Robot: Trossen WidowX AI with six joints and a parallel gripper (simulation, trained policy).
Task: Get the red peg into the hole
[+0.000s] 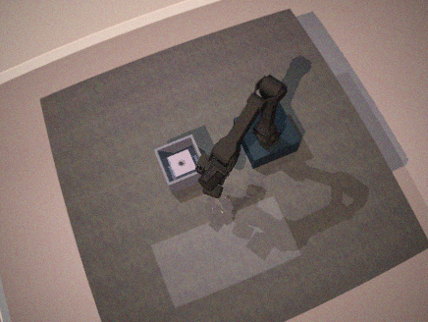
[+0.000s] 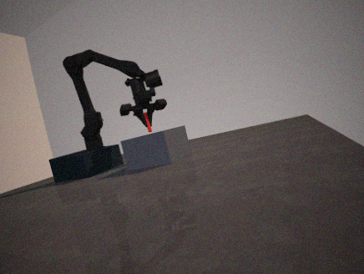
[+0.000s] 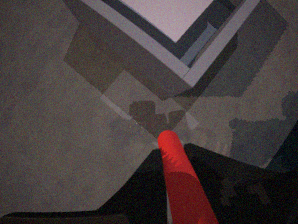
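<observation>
Right now the grey box is 7 cm ahead of my gripper tip, 13 cm to the right of it and 10 cm below it. The rest, counted from my gripper tip: red peg (2 cm above).
</observation>
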